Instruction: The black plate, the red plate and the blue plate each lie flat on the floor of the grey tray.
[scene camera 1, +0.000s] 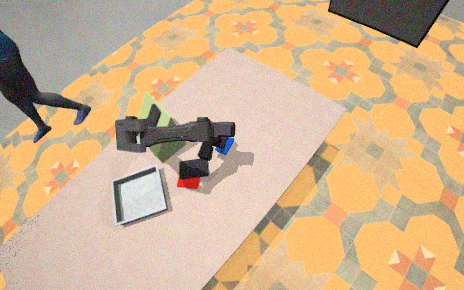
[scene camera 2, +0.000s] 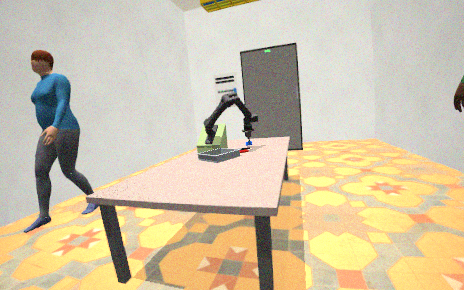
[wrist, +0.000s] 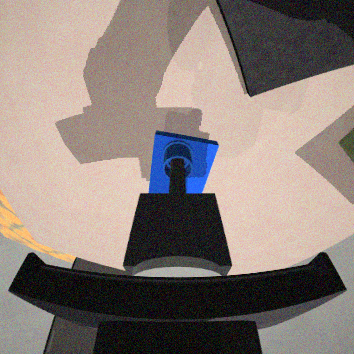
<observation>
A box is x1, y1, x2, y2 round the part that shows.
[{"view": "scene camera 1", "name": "grey tray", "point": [140, 194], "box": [111, 164, 167, 225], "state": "on the table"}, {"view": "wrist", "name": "my suction cup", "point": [175, 148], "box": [8, 139, 345, 353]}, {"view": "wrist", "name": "blue plate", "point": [204, 150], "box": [148, 130, 217, 192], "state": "held by my suction cup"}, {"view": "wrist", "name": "black plate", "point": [272, 50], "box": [215, 0, 353, 96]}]
</observation>
